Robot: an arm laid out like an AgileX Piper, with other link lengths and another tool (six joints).
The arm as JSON. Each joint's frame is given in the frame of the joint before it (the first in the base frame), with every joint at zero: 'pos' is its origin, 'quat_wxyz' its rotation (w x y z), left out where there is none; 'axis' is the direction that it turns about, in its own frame. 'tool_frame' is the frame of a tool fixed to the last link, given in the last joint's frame.
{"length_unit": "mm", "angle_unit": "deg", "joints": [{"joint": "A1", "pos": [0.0, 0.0, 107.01], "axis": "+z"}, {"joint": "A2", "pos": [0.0, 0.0, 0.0], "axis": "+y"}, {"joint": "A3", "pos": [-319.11, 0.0, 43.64], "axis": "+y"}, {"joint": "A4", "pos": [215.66, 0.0, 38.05], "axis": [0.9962, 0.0, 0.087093]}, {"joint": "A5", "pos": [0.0, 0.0, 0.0], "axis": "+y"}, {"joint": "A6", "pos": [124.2, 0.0, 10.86], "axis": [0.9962, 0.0, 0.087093]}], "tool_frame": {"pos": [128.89, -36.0, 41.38], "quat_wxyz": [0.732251, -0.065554, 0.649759, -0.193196]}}
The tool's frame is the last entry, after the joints.
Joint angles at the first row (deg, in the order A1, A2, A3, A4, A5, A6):
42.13 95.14 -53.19 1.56 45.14 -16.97
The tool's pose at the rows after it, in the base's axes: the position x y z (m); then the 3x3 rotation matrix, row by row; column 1 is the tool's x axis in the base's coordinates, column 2 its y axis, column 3 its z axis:
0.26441 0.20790 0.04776; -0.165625 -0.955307 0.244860; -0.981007 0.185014 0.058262; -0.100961 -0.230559 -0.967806
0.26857 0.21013 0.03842; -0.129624 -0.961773 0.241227; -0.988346 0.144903 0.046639; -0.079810 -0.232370 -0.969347
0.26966 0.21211 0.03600; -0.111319 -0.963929 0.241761; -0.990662 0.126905 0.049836; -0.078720 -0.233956 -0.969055
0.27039 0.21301 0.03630; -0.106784 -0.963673 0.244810; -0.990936 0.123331 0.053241; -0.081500 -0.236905 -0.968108
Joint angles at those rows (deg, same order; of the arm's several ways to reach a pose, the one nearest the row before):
42.17 97.12 -53.86 0.84 44.84 -17.02
42.17 99.21 -54.23 0.00 44.03 -18.60
42.17 99.73 -54.23 0.00 43.49 -19.67
42.17 99.73 -54.24 0.00 43.26 -19.91

